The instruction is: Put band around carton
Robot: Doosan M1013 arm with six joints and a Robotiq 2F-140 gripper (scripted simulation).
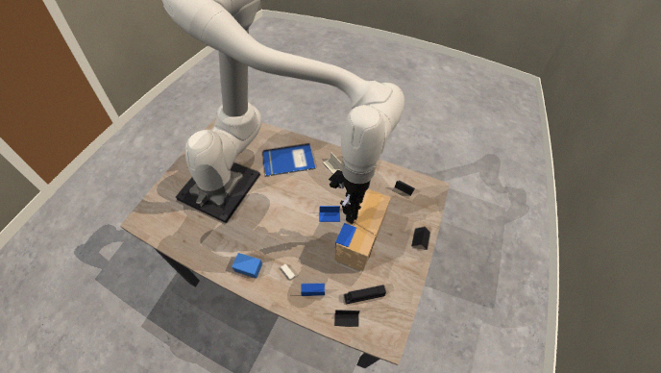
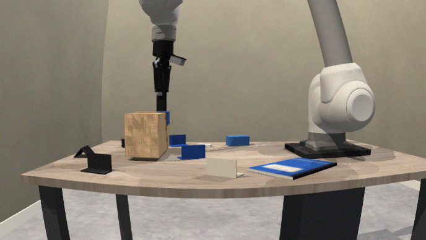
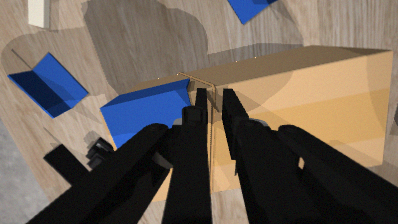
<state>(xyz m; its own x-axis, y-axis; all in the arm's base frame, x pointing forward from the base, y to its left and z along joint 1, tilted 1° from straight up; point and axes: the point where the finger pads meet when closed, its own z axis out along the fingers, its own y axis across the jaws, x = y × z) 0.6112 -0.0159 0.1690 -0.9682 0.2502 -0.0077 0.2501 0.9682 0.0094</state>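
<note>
The blue corner guard lies 10 mm behind my hand, 60 mm to the right of it and 50 mm below it. The rest, counted from my hand: tan carton: 40 mm ahead, 20 mm to the left, 100 mm below; blue block: 300 mm behind, 250 mm to the right, 160 mm below.
</note>
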